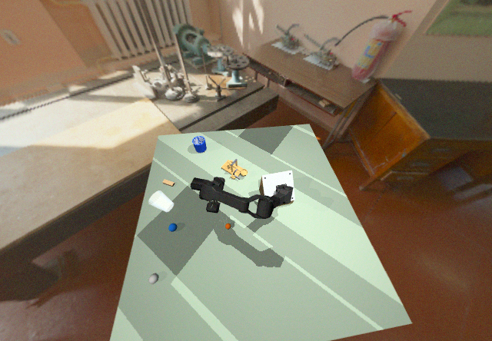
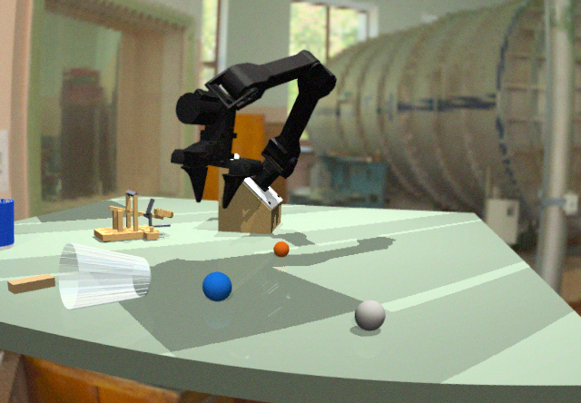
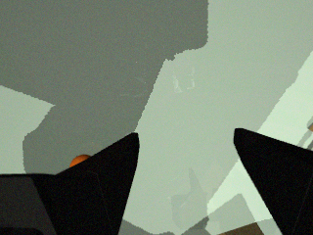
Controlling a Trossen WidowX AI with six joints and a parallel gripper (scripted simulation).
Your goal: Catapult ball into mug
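Now: gripper tip 30 mm past the orange ball, 140 mm to the right of it and 90 mm above it. Also, from my gripper tip: wooden catapult: 140 mm behind, 200 mm to the right, 50 mm below; then blue ball: 270 mm ahead, 80 mm to the left, 80 mm below; then small wooden block: 310 mm ahead, 220 mm to the right, 100 mm below.
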